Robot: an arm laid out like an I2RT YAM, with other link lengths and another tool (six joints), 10 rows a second.
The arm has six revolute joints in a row. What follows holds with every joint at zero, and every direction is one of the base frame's.
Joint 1 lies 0.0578 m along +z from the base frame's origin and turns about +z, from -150 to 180 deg.
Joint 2 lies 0.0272 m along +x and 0.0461 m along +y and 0.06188 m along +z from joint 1 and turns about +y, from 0 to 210 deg.
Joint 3 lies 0.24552 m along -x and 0.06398 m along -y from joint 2 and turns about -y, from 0 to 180 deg.
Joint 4 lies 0.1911 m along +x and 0.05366 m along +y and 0.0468 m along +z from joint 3 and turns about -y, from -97 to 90 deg.
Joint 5 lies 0.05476 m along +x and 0.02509 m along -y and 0.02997 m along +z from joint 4 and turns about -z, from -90 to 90 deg.
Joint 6 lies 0.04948 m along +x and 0.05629 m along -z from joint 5 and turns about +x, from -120 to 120 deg.
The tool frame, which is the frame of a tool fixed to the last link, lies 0.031 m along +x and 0.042 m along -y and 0.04 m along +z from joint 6; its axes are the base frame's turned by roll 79.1, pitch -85.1 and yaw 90 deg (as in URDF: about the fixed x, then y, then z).
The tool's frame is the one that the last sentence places.
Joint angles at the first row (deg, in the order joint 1, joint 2, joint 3, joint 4, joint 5, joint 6):
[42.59 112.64 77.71 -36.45 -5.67 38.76]
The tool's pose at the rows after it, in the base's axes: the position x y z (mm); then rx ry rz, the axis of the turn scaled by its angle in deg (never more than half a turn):
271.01, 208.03, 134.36, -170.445, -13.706, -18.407
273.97, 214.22, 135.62, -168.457, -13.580, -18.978
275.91, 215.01, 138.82, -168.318, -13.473, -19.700
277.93, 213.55, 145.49, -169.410, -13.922, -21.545
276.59, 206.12, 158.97, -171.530, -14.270, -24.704
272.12, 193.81, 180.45, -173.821, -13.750, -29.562
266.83, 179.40, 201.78, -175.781, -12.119, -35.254
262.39, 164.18, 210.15, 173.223, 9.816, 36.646
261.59, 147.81, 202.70, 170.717, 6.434, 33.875
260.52, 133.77, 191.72, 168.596, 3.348, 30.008
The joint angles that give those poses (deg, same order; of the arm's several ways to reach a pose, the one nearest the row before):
[43.57 113.71 79.31 -34.85 -7.55 39.42]
[43.70 114.10 80.31 -33.80 -8.64 39.79]
[43.64 114.11 81.17 -34.24 -8.40 39.72]
[43.64 113.82 82.32 -35.72 -6.76 39.05]
[43.64 111.87 82.67 -38.22 -3.73 38.15]
[43.64 108.23 82.61 -41.36 0.38 37.54]
[43.49 104.27 82.08 -43.81 4.78 37.30]
[42.72 101.78 80.51 -45.45 7.84 37.23]
[40.84 101.45 77.86 -45.91 9.30 37.60]
[39.07 101.95 75.35 -46.17 10.15 38.24]

